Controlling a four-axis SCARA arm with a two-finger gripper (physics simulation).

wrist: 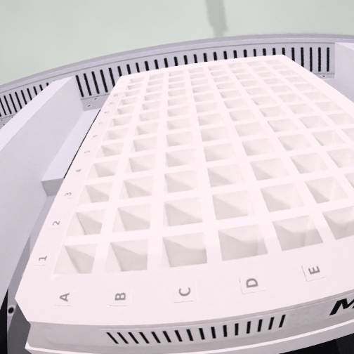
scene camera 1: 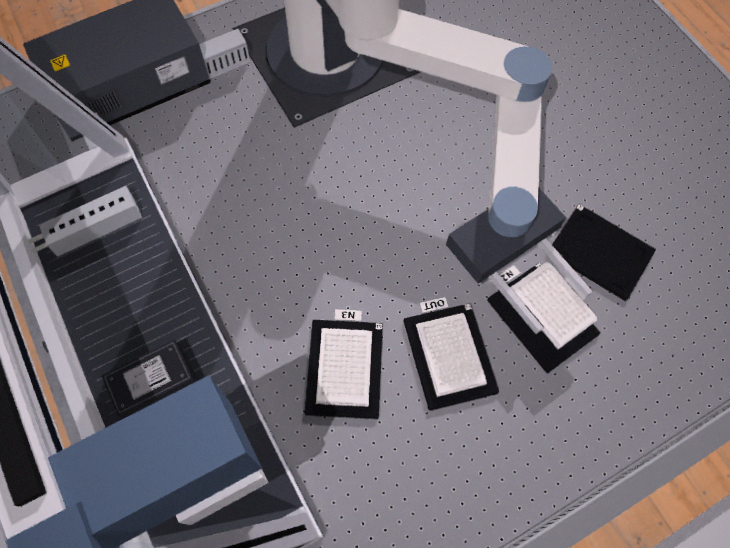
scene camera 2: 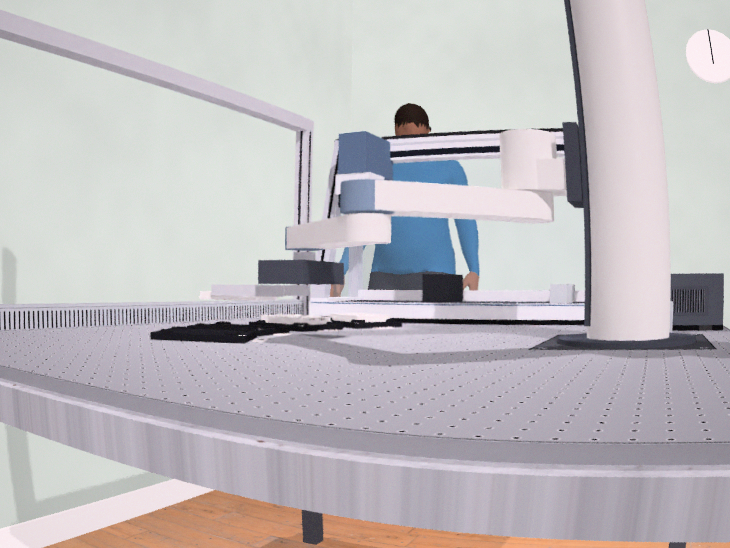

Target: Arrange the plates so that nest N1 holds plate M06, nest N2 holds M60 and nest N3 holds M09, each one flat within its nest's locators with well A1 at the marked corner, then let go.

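Where they show: gripper, fingertip midpoint: [scene camera 1: 564,312] [scene camera 2: 227,289]; arm's base, origin of the base link: [scene camera 1: 326,53].
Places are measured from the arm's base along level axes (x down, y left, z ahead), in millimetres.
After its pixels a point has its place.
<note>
My gripper [scene camera 1: 563,311] {x -93, y 54, z 742 mm} [scene camera 2: 235,290] {x -93, y 54, z 742 mm} [wrist: 211,75] is shut on a white plate [scene camera 1: 554,303] {x -89, y 51, z 720 mm} [scene camera 2: 205,294] {x -84, y 98, z 762 mm} [wrist: 185,150]. The plate is raised above the black nest N2 [scene camera 1: 548,358] {x -28, y 13, z 786 mm}. In the wrist view, well A1 is at the plate's near left corner, and its side label starts with M, the rest cut off. A second white plate [scene camera 1: 451,353] {x -38, y -129, z 700 mm} lies in the OUT nest [scene camera 1: 412,330] {x -25, y -163, z 631 mm}. A third white plate [scene camera 1: 344,365] {x -39, y -295, z 632 mm} lies in nest N3 [scene camera 1: 312,368] {x -25, y -343, z 608 mm}. A black nest [scene camera 1: 607,253] {x -25, y 224, z 676 mm} [scene camera 2: 200,333] {x -25, y 257, z 646 mm} without a plate is right of N2; its label does not show. The plates' numbers are unreadable.
A framed dark deck [scene camera 1: 171,283] {x -62, y -488, z 371 mm} with a blue block [scene camera 1: 153,454] {x -501, y -538, z 740 mm} over it stands at the left in scene camera 1. A dark box [scene camera 1: 117,58] {x -128, y -400, z -76 mm} stands at the upper left. A person [scene camera 2: 415,218] stands behind the table in scene camera 2.
</note>
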